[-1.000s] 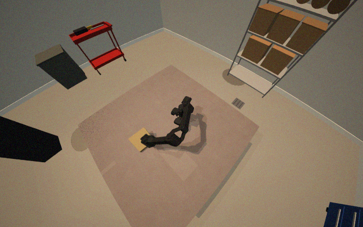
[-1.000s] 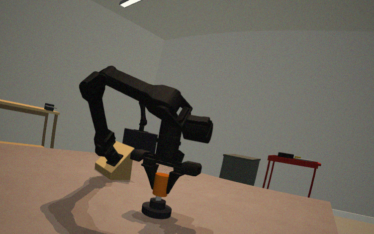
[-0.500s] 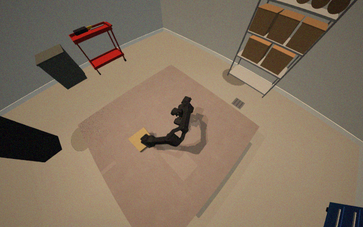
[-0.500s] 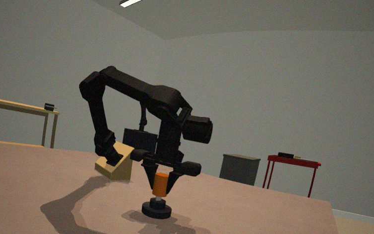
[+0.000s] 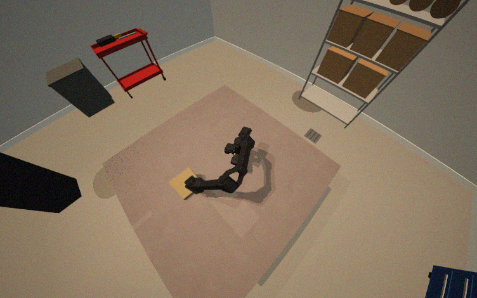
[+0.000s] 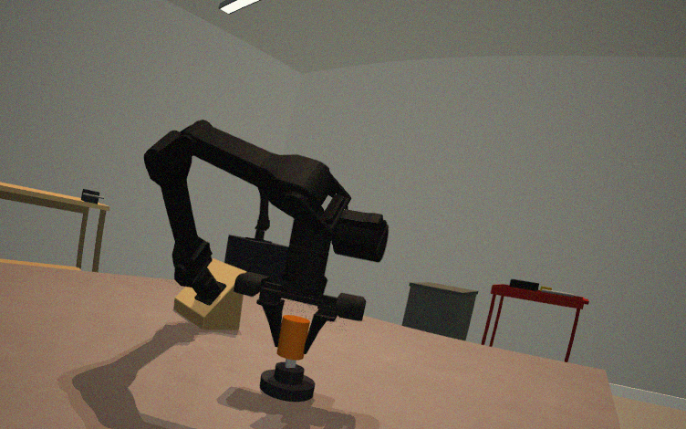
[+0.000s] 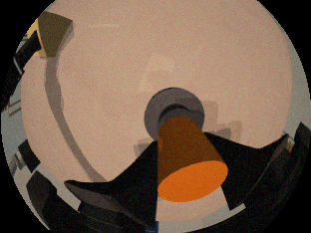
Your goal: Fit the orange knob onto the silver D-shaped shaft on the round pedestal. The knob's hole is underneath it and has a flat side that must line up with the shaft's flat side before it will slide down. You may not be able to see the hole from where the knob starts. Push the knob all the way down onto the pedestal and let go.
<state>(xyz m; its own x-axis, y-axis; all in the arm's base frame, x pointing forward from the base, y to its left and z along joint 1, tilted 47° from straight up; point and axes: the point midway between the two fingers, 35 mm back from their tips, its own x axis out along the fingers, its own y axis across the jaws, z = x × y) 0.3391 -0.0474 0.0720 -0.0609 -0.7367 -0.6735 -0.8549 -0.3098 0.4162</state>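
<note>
Now: gripper tip 3 cm below the orange knob. From my gripper tip the other things lie so: round black pedestal 4 cm below.
</note>
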